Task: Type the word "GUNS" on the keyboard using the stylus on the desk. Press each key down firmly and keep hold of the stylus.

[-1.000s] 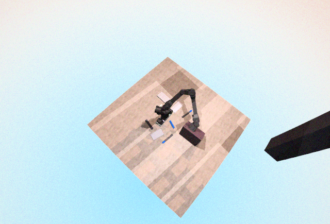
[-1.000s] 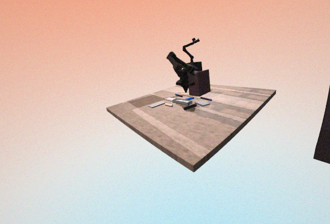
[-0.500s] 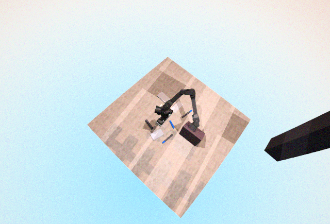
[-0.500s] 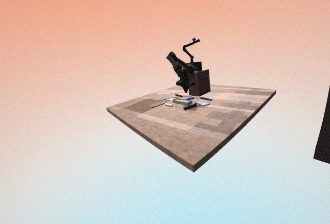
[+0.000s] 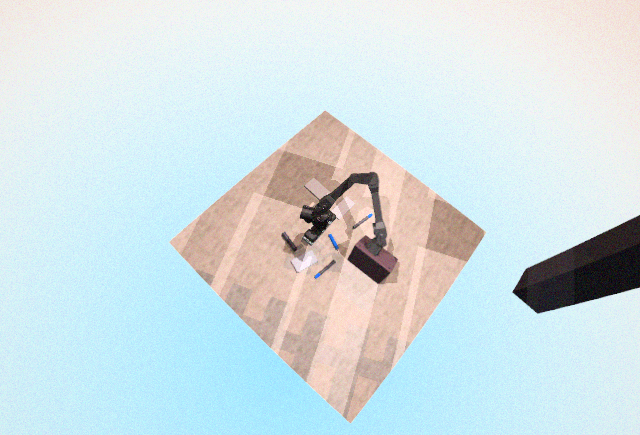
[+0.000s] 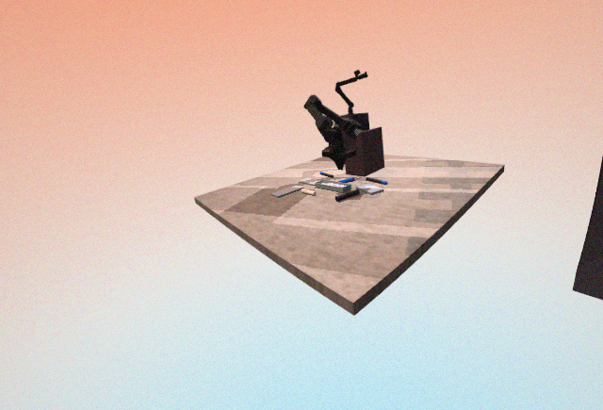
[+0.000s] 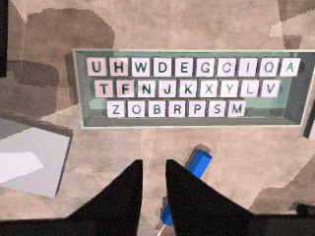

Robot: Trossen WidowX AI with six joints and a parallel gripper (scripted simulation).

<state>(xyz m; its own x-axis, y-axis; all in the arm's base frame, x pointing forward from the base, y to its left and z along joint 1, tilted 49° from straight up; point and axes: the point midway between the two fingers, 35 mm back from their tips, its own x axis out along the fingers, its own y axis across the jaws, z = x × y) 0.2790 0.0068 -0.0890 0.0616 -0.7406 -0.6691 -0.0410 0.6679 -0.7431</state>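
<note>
Right now my gripper tip is 110 mm past the blue stylus, 30 mm to the left of it and 80 mm above it. From my gripper tip the other things lie so: dark cylinder 90 mm ahead, 130 mm to the left, 80 mm below; then cream cylinder 160 mm ahead, 80 mm to the right, 80 mm below.
</note>
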